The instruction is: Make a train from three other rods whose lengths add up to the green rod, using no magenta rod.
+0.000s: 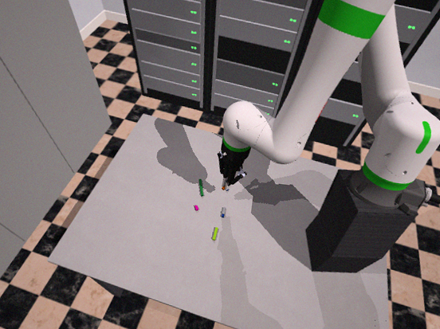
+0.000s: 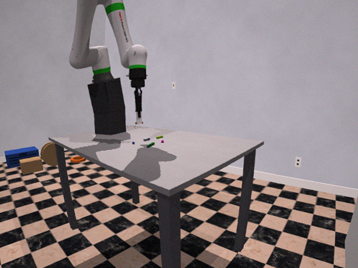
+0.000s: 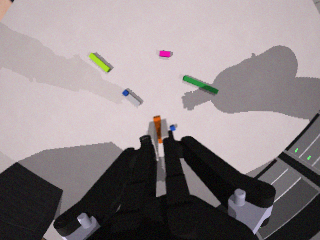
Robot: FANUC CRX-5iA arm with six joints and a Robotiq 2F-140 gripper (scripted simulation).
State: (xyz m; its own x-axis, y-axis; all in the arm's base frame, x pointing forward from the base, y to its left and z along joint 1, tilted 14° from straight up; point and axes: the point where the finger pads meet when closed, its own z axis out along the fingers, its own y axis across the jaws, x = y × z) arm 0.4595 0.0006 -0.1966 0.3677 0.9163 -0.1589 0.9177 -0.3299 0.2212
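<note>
The grey rod lies 20 mm behind my hand, 50 mm to the left of it and 130 mm below it. Also, from my hand: magenta rod 80 mm ahead, 90 mm to the left, 130 mm below; orange rod 30 mm below; green rod 110 mm ahead, 130 mm below.
</note>
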